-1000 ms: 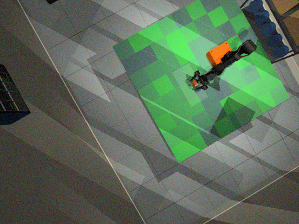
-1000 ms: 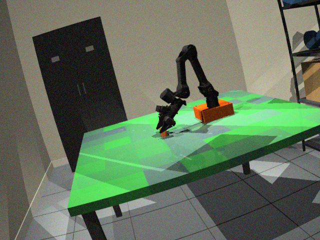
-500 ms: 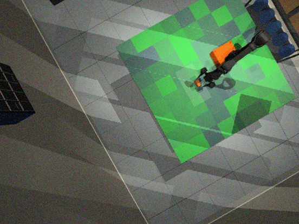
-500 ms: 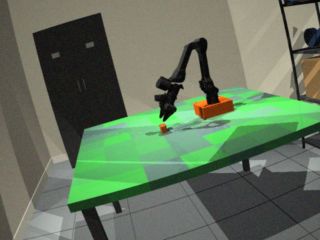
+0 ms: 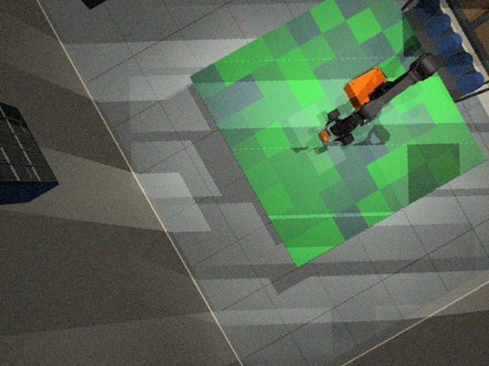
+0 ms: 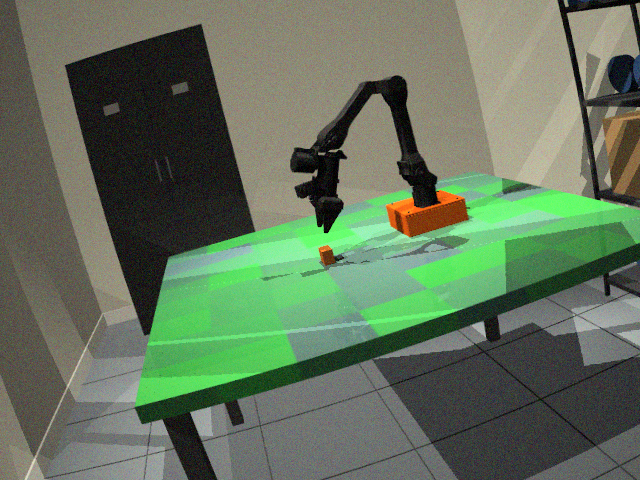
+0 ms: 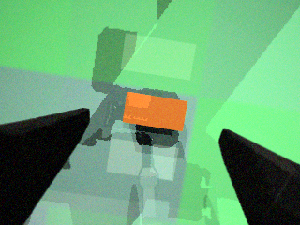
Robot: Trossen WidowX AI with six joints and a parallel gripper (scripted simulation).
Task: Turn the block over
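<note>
Now: the orange block 70 mm below my gripper tip.
</note>
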